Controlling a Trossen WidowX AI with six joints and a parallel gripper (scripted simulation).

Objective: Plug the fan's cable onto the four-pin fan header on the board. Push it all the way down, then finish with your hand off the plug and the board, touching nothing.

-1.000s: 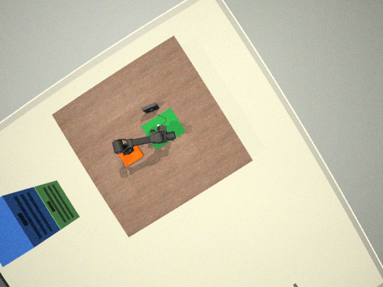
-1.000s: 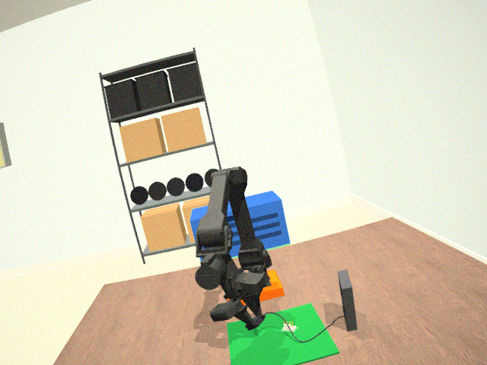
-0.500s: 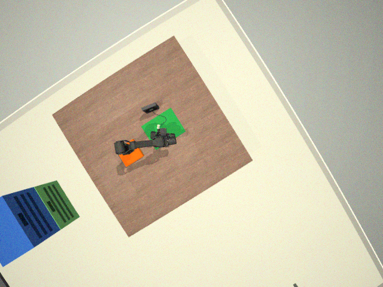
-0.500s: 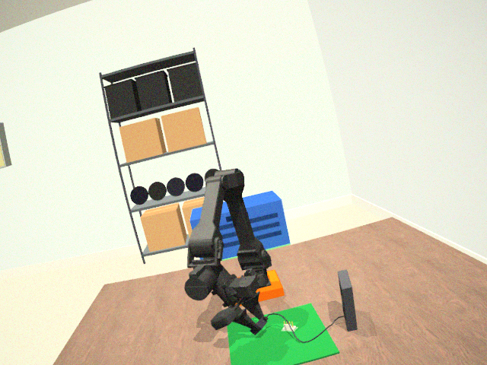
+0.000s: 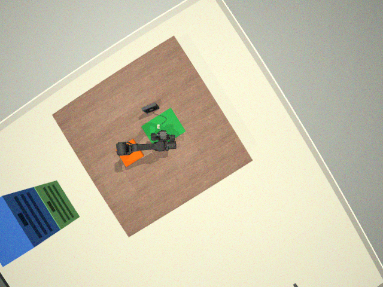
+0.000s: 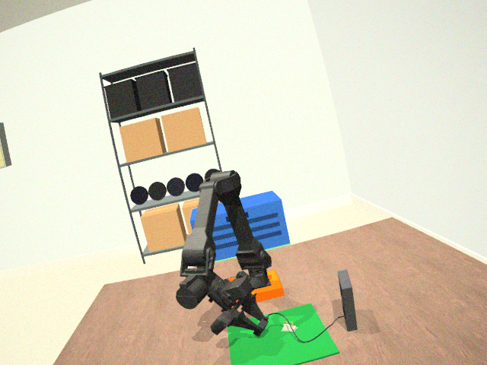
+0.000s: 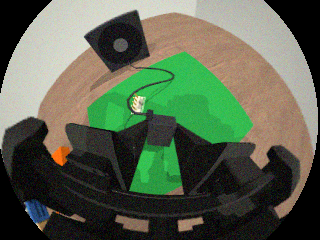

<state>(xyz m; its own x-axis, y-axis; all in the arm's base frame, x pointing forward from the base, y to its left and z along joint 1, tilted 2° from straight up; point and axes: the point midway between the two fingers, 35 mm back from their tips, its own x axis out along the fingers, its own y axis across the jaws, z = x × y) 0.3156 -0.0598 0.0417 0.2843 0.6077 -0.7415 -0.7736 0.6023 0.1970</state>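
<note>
My gripper tip is 50 mm above the green board, 30 mm to the right of it and 10 mm short of it. Round my gripper tip: fan plug: 10 mm to the right, 10 mm below, 10 mm behind; then fan header: 70 mm to the left, 40 mm below, 20 mm behind; then dark fan: 210 mm to the left, 20 mm ahead, 20 mm above.
</note>
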